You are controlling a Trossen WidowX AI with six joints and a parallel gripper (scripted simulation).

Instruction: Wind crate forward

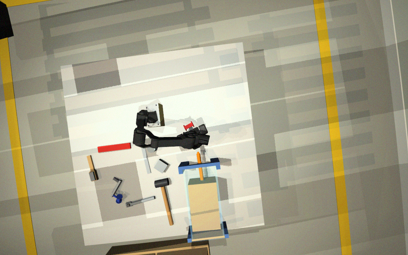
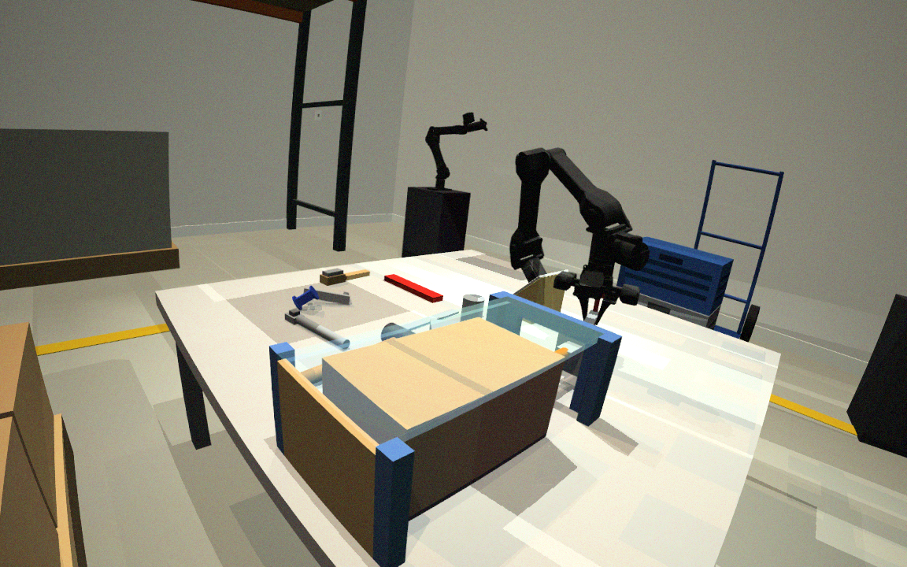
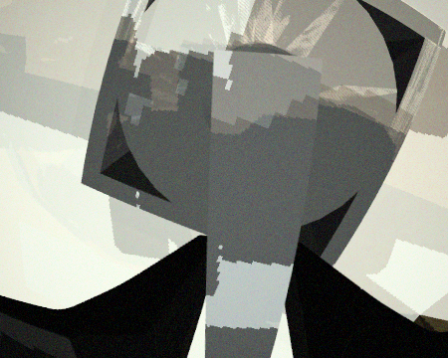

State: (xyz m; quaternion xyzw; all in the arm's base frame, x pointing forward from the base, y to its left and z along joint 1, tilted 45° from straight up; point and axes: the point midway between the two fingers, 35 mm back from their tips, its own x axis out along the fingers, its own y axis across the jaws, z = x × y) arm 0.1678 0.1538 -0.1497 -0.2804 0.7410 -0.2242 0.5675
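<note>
Right now the red-knobbed winch handle is 2 cm above my gripper tip and 1 cm behind it. Round my gripper tip: grey block 28 cm to the right, 17 cm ahead, 7 cm below; winch 6 cm below, 3 cm ahead; red knob 5 cm behind, 5 cm above, 1 cm to the right.
</note>
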